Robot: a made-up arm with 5 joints.
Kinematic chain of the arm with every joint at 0, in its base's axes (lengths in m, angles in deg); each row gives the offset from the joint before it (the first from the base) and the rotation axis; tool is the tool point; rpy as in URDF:
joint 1: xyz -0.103 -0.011 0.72 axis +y
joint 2: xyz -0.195 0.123 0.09 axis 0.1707 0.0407 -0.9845
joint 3: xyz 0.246 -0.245 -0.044 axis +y
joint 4: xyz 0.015 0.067 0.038 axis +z
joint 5: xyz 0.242 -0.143 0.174 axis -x
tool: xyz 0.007 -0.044 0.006 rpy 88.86 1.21 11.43
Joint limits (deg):
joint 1: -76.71..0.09
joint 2: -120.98..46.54
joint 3: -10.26..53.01
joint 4: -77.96..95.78
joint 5: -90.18..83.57
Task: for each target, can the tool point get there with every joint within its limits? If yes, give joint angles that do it. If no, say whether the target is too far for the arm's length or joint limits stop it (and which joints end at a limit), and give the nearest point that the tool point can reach.
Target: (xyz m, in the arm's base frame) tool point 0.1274 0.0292 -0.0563
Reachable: no: joint limits stop it (at a limit: joint 1, joint 2, joint 3, joint 4) | nearest point -0.1240 0.4674 0.2401 | short by 0.586 m
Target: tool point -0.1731 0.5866 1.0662
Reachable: yes | joints -57.77 -81.62 18.39 -16.21 65.01
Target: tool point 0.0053 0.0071 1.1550
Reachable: yes | joints -49.02 1.34 11.17 53.05 7.09
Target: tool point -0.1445 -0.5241 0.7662
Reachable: yes | joints -28.03 28.74 43.93 -36.27 -25.11
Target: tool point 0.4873 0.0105 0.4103
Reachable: no: joint limits stop it (at a limit: joint 1, joint 3) | nearest point 0.3391 0.0189 0.6401 | short by 0.274 m
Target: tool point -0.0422 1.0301 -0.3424
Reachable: no: too far | nearest point -0.1225 0.6358 0.2549 | short by 0.720 m
